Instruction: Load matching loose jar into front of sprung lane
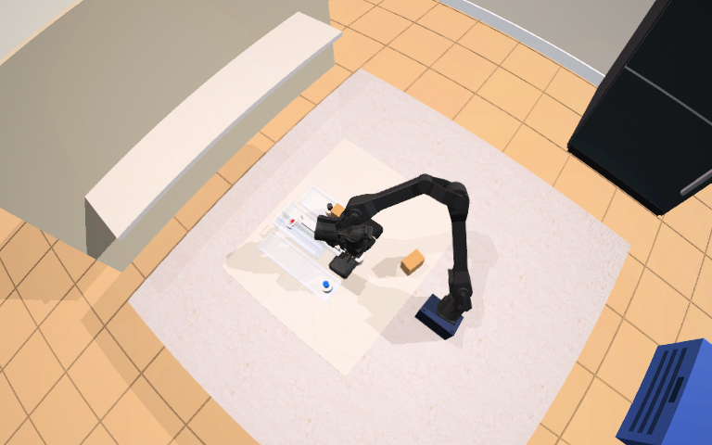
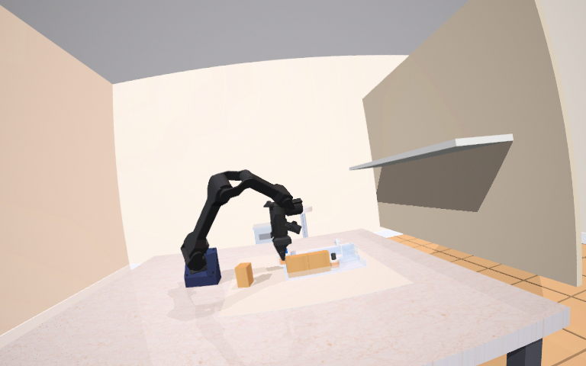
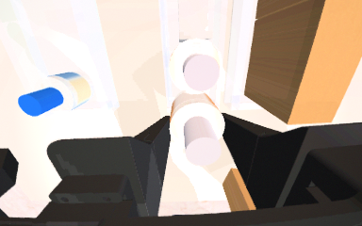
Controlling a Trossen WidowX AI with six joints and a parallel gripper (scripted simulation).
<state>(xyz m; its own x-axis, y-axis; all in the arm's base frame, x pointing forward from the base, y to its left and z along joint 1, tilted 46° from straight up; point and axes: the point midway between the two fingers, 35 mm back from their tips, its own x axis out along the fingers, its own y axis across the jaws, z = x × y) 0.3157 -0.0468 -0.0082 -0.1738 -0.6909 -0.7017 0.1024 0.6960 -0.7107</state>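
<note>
Now: gripper tip 17 cm short of the clear lane rack and 3 cm above it. From my gripper tip the other things lie so: red dot 23 cm ahead, 2 cm above, 1 cm to the left.
</note>
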